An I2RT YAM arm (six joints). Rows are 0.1 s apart.
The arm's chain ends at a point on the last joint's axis. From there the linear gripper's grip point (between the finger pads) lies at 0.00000 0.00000 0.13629 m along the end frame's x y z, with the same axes.
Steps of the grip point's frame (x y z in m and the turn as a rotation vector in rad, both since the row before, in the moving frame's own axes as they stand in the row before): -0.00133, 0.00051, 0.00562, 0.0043, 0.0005, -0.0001; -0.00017, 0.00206, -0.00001, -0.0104, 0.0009, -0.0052; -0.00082, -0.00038, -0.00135, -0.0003, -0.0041, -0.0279; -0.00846, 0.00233, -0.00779, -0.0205, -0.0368, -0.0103; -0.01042, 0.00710, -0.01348, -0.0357, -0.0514, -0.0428; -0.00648, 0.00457, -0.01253, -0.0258, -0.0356, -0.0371
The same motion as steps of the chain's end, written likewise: -0.00140, 0.00110, 0.00562, 0.0043, 0.0005, -0.0001; -0.00030, 0.00064, 0.00000, -0.0104, 0.0009, -0.0052; -0.00026, -0.00043, -0.00135, -0.0003, -0.0041, -0.0279; -0.00346, -0.00049, -0.00767, -0.0205, -0.0368, -0.0103; -0.00353, 0.00209, -0.01321, -0.0357, -0.0514, -0.0428; -0.00170, 0.00097, -0.01240, -0.0258, -0.0356, -0.0371
